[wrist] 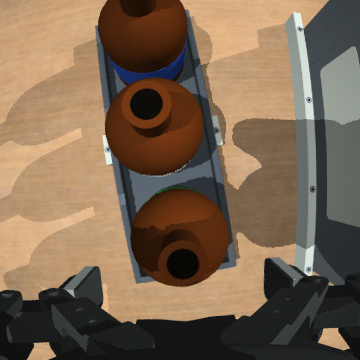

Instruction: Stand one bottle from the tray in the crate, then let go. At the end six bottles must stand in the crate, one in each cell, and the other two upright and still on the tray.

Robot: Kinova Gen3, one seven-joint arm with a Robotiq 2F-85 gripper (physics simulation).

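Frame: origin at the arm's base, x right, y up, z back, level; metres.
Seen in the pictures: gripper, between the fingertips: (182, 281).
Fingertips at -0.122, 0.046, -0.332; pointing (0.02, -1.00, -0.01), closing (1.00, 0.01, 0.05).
Pixels of each thing's top centre, then the offset from my fingertips to it, as dx, dy, dz. "spot": a spot on its surface instead. Level surfaces: height alone.
- grey tray, a spot on its surface: (142, 275) spot: -0.040, -0.142, +0.042
- far bottle, a spot on its surface: (142, 37) spot: -0.012, -0.047, -0.154
- middle bottle, centre of its top: (145, 103) -0.010, -0.004, -0.093
- crate, centre of its top: (311, 143) +0.145, -0.134, -0.075
- wooden table, height of its surface: dy -0.164
Three brown bottles stand upright in a row on the grey tray (142, 275). The far bottle (142, 37) has a blue label and is cut off by the top edge of the view. The middle bottle (155, 142) has a thin pale edge showing at its lower side. The near bottle (180, 215) shows a thin green edge; its mouth faces the camera. My gripper (182, 281) is open and empty, its fingers wide apart at the bottom of the view, one to each side of the near bottle's line. The crate (303, 150) shows in part at the right; its cells do not show.
The crate's pale rim with screws runs along the right side, close to the right finger. Small white brackets (107, 150) (217, 130) sit on the tray's two long sides. Bottle shadows fall across the wooden table (45, 90).
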